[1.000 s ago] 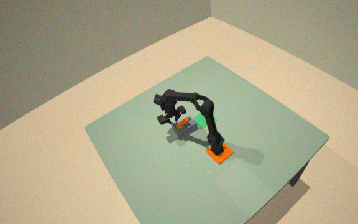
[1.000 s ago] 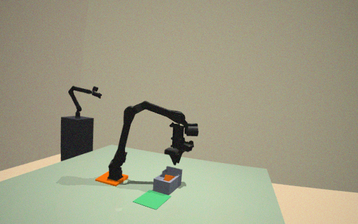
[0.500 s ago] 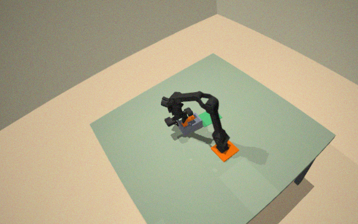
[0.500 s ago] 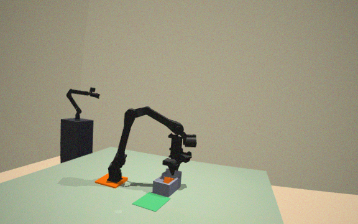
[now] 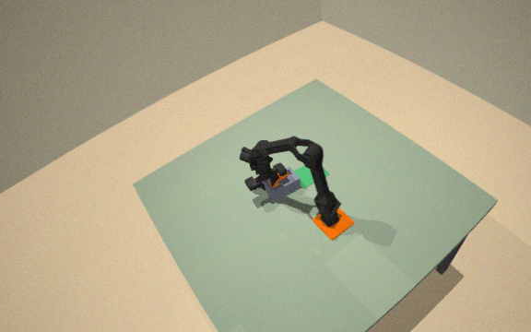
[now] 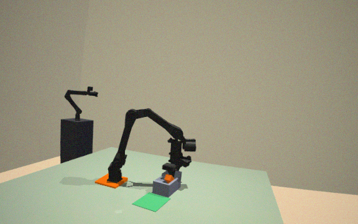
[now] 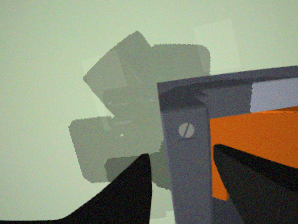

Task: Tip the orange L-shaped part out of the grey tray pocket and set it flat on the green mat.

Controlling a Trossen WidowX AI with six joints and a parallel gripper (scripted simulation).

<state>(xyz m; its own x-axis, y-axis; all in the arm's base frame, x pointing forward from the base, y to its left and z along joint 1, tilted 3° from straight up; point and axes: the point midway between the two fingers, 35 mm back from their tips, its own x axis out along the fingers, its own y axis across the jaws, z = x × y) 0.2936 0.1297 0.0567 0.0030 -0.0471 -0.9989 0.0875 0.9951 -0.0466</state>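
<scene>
Right now the orange L-shaped part is 5 cm to the right of my gripper tip and 1 cm behind it. Round my gripper tip: green mat (22 cm to the right, 6 cm below, 2 cm behind).
</scene>
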